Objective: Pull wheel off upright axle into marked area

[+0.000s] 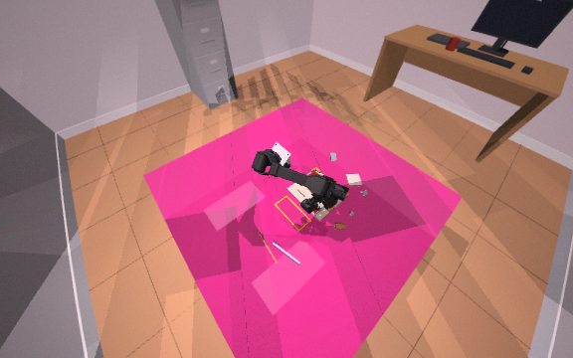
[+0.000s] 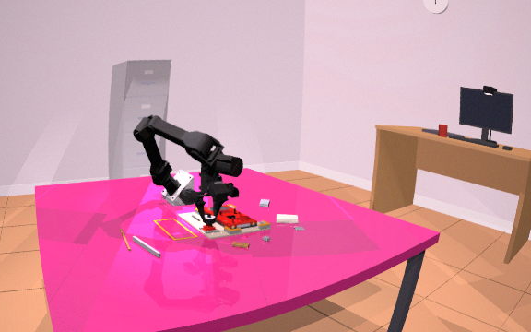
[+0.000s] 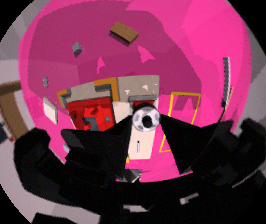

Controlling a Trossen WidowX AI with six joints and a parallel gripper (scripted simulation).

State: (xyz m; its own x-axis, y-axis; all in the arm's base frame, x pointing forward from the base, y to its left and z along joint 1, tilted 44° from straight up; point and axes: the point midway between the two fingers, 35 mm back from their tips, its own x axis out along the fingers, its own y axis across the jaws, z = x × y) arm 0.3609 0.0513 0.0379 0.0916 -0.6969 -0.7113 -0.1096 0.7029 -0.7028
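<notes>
The dark wheel lies right at my gripper tip. The rest, counted from my gripper tip: pencil (20 mm ahead, 300 mm to the right, 40 mm below); grey bar (100 mm ahead, 250 mm to the right, 30 mm below); white card (20 mm behind, 300 mm to the left, 40 mm below).
</notes>
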